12 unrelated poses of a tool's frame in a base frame.
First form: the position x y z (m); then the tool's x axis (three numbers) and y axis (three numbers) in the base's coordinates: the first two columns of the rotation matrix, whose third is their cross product.
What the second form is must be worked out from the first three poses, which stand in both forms.
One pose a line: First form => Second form
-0.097, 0.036, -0.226, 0.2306, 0.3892, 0.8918, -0.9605, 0.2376, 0.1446 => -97, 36, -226, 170.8, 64.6, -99.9
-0.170, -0.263, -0.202, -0.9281, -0.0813, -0.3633, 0.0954, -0.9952, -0.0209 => -170, -263, -202, -3.3, 21.3, -171.5
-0.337, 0.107, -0.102, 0.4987, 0.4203, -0.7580, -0.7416, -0.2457, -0.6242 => -337, 107, -102, -39.5, 79.1, 117.2
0.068, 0.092, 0.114, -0.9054, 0.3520, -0.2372, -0.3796, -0.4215, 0.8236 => 68, 92, 114, 73.9, 59.0, 77.2
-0.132, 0.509, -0.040, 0.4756, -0.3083, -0.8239, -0.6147, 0.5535, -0.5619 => -132, 509, -40, -34.3, 85.8, 50.9
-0.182, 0.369, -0.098, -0.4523, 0.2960, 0.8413, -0.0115, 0.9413, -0.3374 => -182, 369, -98, -158.1, 115.0, -169.7
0.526, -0.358, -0.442, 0.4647, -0.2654, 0.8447, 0.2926, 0.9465, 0.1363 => 526, -358, -442, 170.8, 58.8, 167.6
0.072, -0.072, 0.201, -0.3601, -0.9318, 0.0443, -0.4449, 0.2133, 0.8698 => 72, -72, 201, 92.9, 119.4, 160.3
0.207, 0.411, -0.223, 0.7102, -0.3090, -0.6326, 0.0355, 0.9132, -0.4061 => 207, 411, -223, -32.7, 48.7, 20.7
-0.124, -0.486, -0.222, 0.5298, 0.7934, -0.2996, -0.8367, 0.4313, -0.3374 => -124, -486, -222, -48.4, 26.8, 107.9
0.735, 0.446, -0.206, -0.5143, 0.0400, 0.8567, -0.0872, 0.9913, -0.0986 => 735, 446, -206, -173.4, 120.4, -171.6
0.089, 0.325, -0.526, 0.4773, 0.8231, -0.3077, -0.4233, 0.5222, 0.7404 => 89, 325, -526, 67.4, 53.3, -16.2
